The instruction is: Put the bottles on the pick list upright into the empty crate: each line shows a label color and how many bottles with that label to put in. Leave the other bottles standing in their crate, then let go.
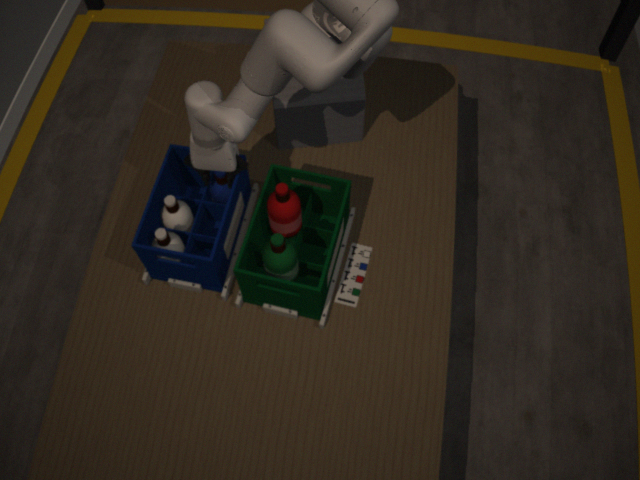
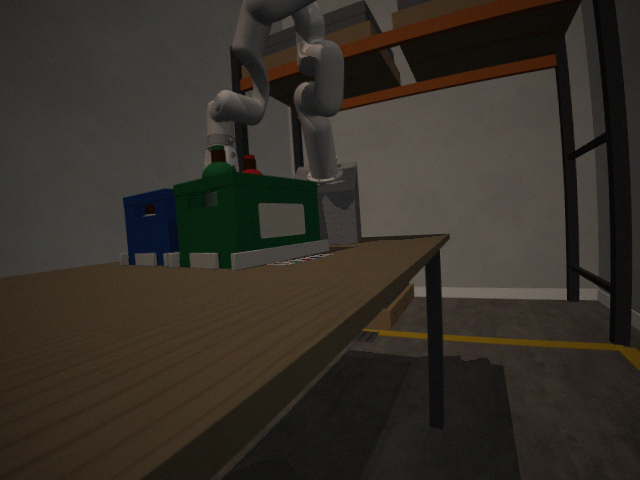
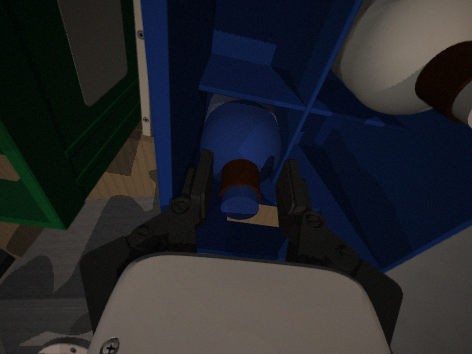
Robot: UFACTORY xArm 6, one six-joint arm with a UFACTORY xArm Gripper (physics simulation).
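Where they show: gripper, between the fingertips: (image 1: 219,182) (image 3: 246,168); arm's base, origin of its link: (image 2: 325,175).
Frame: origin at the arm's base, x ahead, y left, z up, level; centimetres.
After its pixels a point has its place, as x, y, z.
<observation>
The blue crate (image 1: 180,272) {54.4, -23.1, -16.3} (image 2: 149,232) {54.5, -21.4, -15.8} (image 3: 157,100) {39.5, -13.2, -6.2} holds a blue bottle (image 1: 220,192) {34.8, -17.5, -12.0} (image 3: 241,135) {34.8, -17.1, -12.0} in a far compartment and two white bottles, one in the middle (image 1: 177,215) {42.6, -25.8, -11.4} (image 3: 390,55) {41.2, -24.4, -12.0} and one nearer (image 1: 169,241) {49.9, -25.5, -10.3}. The green crate (image 1: 279,295) {57.2, 0.6, -14.1} (image 2: 206,232) {57.3, 1.1, -16.7} holds an upright red bottle (image 1: 284,209) {42.2, -0.4, -3.2} (image 2: 250,171) {41.6, 0.5, -3.1} and green bottle (image 1: 280,258) {53.7, 0.9, -2.8} (image 2: 218,171) {54.1, 2.5, -4.7}. My gripper (image 1: 218,180) {33.4, -17.7, -9.9} (image 3: 246,168) {33.4, -17.7, -9.9} is open, its fingers on either side of the blue bottle's neck with gaps. The pick list (image 1: 354,273) {45.4, 15.7, -23.5} (image 2: 302,259) {46.6, 16.1, -23.6} shows white, blue, red and green squares; its counts are too small to read.
White rails (image 1: 279,310) {58.2, 0.3, -20.8} (image 2: 281,254) {47.8, 11.9, -22.3} edge the crates on the wooden table (image 1: 248,392) {77.3, -3.5, -23.7} (image 2: 155,330) {87.2, 26.9, -23.7}. The crates stand side by side, green to the right of blue. The grey arm base block (image 1: 320,121) {9.8, 2.3, -13.4} (image 2: 341,217) {8.0, 8.6, -15.1} stands behind them. Shelving (image 2: 568,155) stands beyond the table.
</observation>
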